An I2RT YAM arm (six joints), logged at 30 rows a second.
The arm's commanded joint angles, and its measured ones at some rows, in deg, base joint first. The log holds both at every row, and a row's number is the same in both.
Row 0, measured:
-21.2, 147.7, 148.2, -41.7, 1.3, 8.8
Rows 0 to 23, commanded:
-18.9, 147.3, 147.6, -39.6, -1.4, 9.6
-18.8, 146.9, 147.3, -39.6, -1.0, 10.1
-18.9, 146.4, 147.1, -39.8, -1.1, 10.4
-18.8, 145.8, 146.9, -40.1, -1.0, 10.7
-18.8, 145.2, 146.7, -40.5, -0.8, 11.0
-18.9, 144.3, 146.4, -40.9, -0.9, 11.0
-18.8, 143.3, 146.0, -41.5, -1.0, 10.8
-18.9, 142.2, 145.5, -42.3, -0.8, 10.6
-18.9, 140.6, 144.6, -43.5, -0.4, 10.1
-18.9, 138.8, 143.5, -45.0, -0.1, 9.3
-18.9, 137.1, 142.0, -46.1, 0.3, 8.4
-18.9, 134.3, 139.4, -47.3, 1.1, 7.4
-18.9, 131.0, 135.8, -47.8, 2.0, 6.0
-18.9, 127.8, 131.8, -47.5, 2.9, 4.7
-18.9, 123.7, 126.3, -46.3, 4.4, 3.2
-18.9, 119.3, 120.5, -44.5, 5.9, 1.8
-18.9, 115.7, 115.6, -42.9, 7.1, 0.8
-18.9, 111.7, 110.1, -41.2, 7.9, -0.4
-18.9, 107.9, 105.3, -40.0, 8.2, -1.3
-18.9, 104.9, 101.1, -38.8, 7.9, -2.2
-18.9, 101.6, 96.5, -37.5, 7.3, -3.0
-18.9, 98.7, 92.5, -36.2, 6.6, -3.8
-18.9, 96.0, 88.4, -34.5, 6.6, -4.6
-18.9, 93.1, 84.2, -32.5, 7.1, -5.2
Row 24, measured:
-18.9, 96.1, 92.5, -37.3, 6.0, -1.3
